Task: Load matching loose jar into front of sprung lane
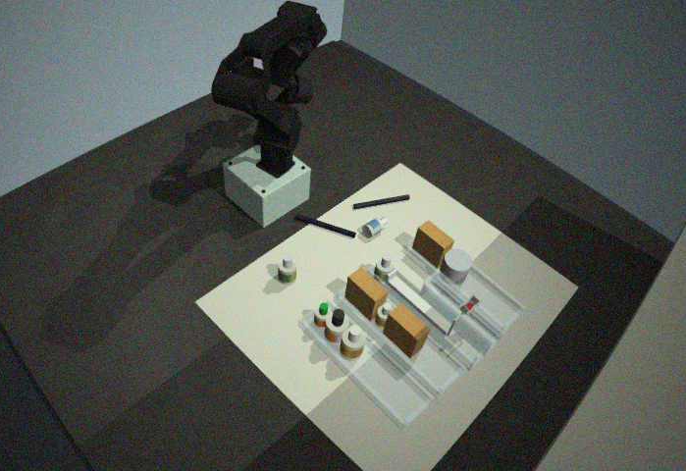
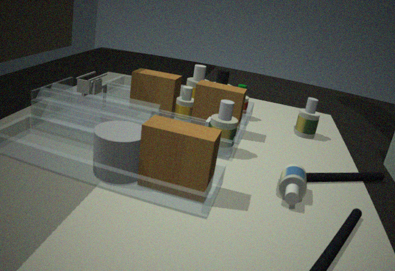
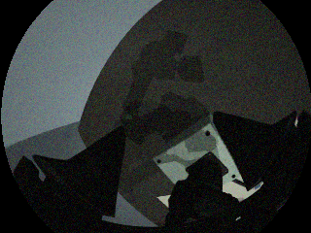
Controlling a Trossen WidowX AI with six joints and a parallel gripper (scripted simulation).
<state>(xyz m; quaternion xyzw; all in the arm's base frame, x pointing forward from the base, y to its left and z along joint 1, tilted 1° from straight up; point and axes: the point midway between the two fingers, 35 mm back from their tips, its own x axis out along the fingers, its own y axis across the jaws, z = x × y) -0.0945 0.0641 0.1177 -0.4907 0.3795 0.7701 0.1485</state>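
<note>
The white pusher bar lies 55 cm ahead of my gripper tip, 11 cm to the right of it and 14 cm below it. Also, from my gripper tip: clear sprung lane (59 cm ahead, 12 cm to the right, 17 cm below); red marker (62 cm ahead, 12 cm to the right, 11 cm below); grey cylinder (55 cm ahead, 1 cm to the right, 16 cm below).
</note>
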